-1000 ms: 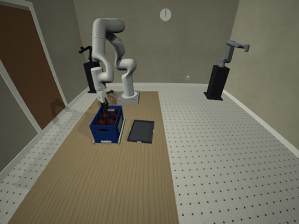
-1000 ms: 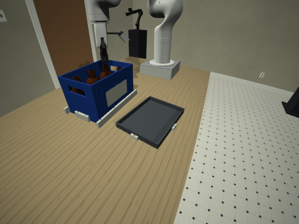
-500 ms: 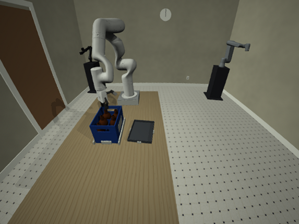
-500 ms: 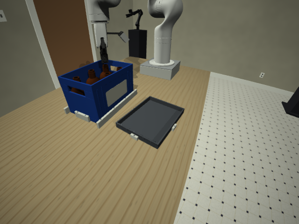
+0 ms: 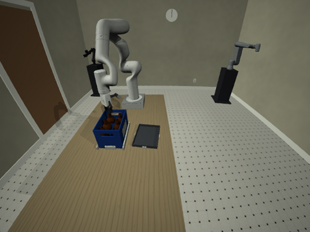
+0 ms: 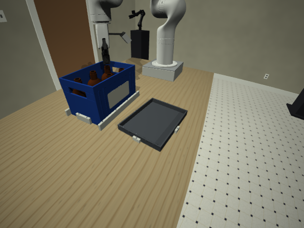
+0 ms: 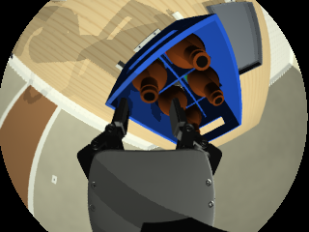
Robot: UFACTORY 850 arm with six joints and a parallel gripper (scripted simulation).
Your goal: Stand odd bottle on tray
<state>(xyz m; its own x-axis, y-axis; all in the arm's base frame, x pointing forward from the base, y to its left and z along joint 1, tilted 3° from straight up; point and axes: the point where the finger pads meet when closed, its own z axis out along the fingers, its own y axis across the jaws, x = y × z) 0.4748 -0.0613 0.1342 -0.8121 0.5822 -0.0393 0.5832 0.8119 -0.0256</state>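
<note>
My hand is 8 cm short of the blue crate, 6 cm to the right of it and 12 cm above it. The rest, counted from my hand: dark grey tray (5 cm ahead, 32 cm to the left, 19 cm below); bottle (7 cm ahead, 10 cm to the left, 11 cm below).
</note>
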